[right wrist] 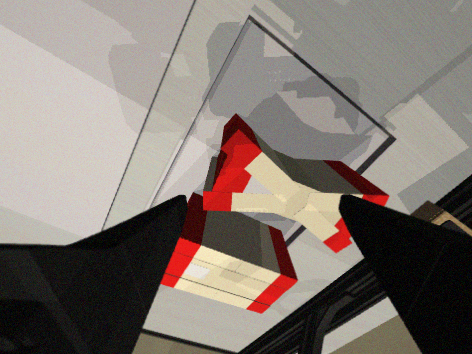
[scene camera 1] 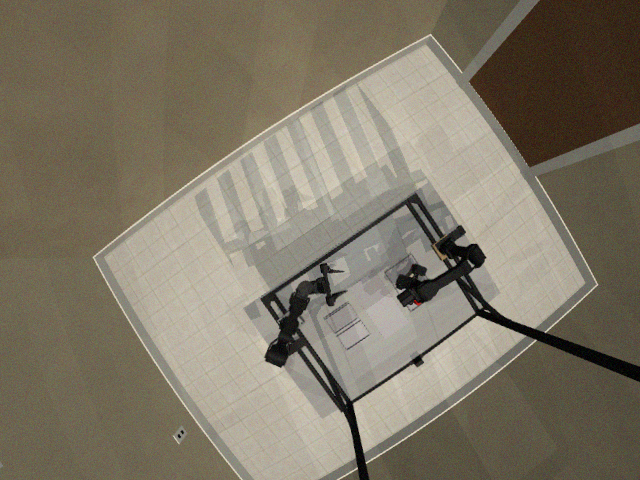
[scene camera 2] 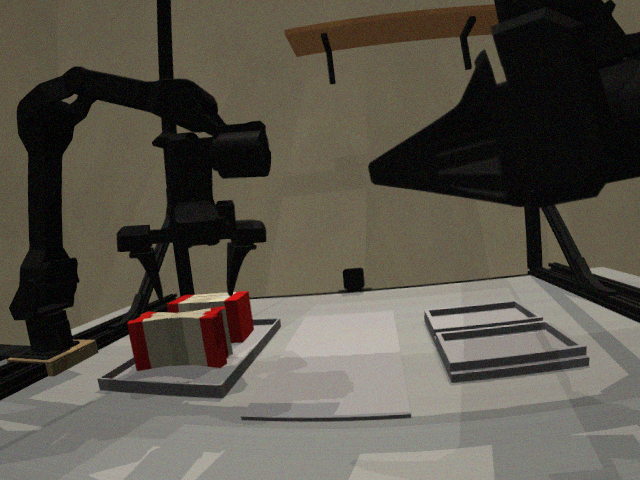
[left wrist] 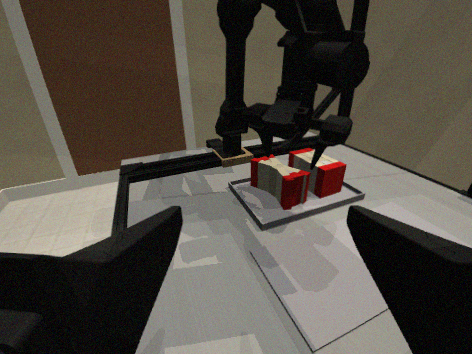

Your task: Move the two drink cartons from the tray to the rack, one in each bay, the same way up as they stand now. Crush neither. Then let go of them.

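Frame: origin at the left arm's base, x right, y up, z back, level; centimetres.
Seen in the pictures: left gripper, fingertip midpoint: [scene camera 1: 345, 281] [scene camera 2: 400, 177] [left wrist: 264, 214]; right gripper, fingertip midpoint: [right wrist: 262, 201] [scene camera 2: 196, 299] [left wrist: 289, 162]; right arm's base at its link origin: [scene camera 1: 444, 247] [scene camera 2: 52, 349] [left wrist: 232, 152].
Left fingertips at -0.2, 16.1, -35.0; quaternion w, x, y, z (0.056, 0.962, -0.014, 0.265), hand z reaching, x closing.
Pixels of each thing's top centre, then the offset from my left fingertips to it, as dx, dy, dz. "pt": a spot on its surface instead. Level surfaces: height alone.
- tray at its top centre: [right wrist: 249, 195] [scene camera 2: 201, 344] [left wrist: 293, 187] [scene camera 1: 411, 283] +26.8, -18.9, -25.5
- carton at its top centre: [right wrist: 226, 281] [scene camera 2: 208, 297] [left wrist: 316, 157] +33.1, -13.1, -25.7
- rack at its top centre: [scene camera 2: 491, 325] [scene camera 1: 347, 328] +22.1, -18.5, +15.2
- thin pale mat at its surface level: dy -20.1
- small black box at a spot on its surface: [scene camera 2: 353, 279] [scene camera 1: 416, 359] pt +59.9, -17.4, -1.0
Two red-and-cream cartons stand apart in the tray [scene camera 2: 160, 387] [left wrist: 310, 213] [right wrist: 295, 54]. The nearer carton in scene camera 2 [scene camera 2: 175, 341] [left wrist: 271, 179] [right wrist: 295, 200] has sides bent inward at its middle. The other carton [scene camera 2: 241, 317] [left wrist: 331, 179] [right wrist: 232, 272] stands behind it with straighter sides. My right gripper [scene camera 2: 195, 295] [left wrist: 289, 162] [right wrist: 262, 201] is open and empty, pointing down above the cartons. My left gripper [scene camera 1: 343, 281] [scene camera 2: 428, 113] [left wrist: 264, 214] is open and empty, high above the table near the rack [scene camera 1: 347, 329] [scene camera 2: 516, 357]. Both rack bays hold no carton.
A thin pale mat [scene camera 1: 385, 310] [scene camera 2: 341, 372] [left wrist: 340, 310] lies flat between tray and rack. Black frame rails run around the table. A small black box [scene camera 1: 418, 360] [scene camera 2: 353, 279] sits at the table's edge. A wooden shelf [scene camera 2: 392, 28] hangs on the wall.
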